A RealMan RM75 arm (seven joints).
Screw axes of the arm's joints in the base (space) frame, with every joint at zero. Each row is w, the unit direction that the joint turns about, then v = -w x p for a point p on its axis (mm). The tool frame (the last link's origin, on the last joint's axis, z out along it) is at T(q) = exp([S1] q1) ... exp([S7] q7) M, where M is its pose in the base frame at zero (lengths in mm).
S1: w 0 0 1 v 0.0 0.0 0.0
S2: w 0 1 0 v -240.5 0.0 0.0
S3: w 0 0 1 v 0.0 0.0 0.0
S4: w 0 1 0 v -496.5 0.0 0.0
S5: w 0 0 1 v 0.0 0.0 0.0
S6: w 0 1 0 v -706.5 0.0 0.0
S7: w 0 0 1 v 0.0 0.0 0.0
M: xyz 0.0 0.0 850.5 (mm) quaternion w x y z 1 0 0 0
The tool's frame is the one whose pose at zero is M.
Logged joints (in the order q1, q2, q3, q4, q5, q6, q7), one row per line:
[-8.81 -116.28 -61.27 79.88 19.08 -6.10 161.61]
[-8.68 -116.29 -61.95 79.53 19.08 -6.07 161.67]
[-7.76 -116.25 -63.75 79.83 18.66 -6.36 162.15]
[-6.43 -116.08 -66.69 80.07 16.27 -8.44 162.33]
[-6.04 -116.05 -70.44 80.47 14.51 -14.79 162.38]
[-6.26 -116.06 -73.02 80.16 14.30 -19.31 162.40]
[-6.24 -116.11 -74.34 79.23 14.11 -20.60 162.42]
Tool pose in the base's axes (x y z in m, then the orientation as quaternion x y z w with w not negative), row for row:
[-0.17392 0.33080 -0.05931 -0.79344 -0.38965 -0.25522 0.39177]
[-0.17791 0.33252 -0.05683 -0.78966 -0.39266 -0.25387 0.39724]
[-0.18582 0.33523 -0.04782 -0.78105 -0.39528 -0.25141 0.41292]
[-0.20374 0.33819 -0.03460 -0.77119 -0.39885 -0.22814 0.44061]
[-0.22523 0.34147 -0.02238 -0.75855 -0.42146 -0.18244 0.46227]
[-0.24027 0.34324 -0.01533 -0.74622 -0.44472 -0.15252 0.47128]
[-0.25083 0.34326 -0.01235 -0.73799 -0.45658 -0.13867 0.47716]
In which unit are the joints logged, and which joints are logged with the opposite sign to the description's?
The joints are logged in degrees. Opposite sign: q4, q5, q6.
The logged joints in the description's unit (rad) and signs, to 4 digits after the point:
[-0.1538 -2.0295 -1.0694 -1.3942 -0.3330 0.1065 2.8206]
[-0.1515 -2.0296 -1.0812 -1.3881 -0.3330 0.1059 2.8217]
[-0.1354 -2.0289 -1.1126 -1.3933 -0.3257 0.1110 2.8301]
[-0.1122 -2.0260 -1.1640 -1.3975 -0.2840 0.1473 2.8332]
[-0.1054 -2.0255 -1.2294 -1.4045 -0.2532 0.2581 2.8341]
[-0.1093 -2.0256 -1.2744 -1.3991 -0.2496 0.3370 2.8344]
[-0.1089 -2.0265 -1.2975 -1.3828 -0.2463 0.3595 2.8348]

